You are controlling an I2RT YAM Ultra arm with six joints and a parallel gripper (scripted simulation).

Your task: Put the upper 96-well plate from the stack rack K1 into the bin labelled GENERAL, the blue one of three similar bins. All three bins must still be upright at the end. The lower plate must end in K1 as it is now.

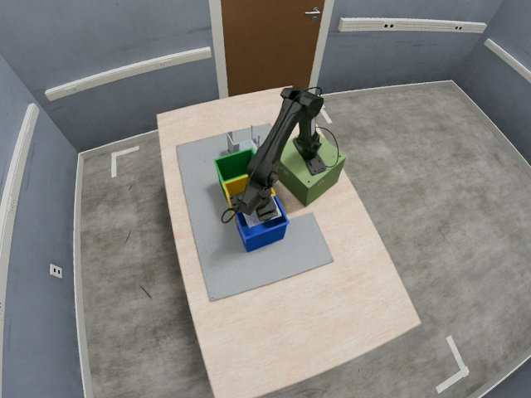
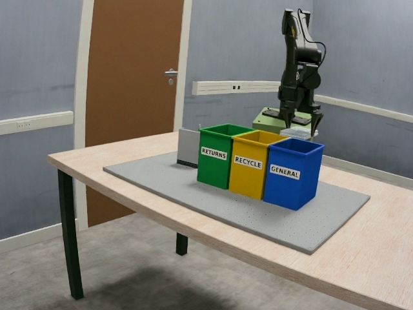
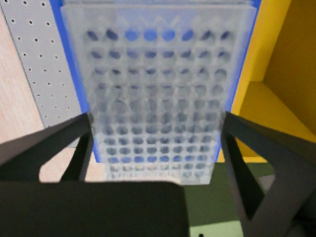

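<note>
The clear 96-well plate is 10 mm below my hand. Also, from my hand: blue general bin: 140 mm below; yellow recycle bin: 140 mm below, 130 mm to the right, 10 mm ahead; green returns bin: 260 mm to the right, 140 mm below, 10 mm ahead.
</note>
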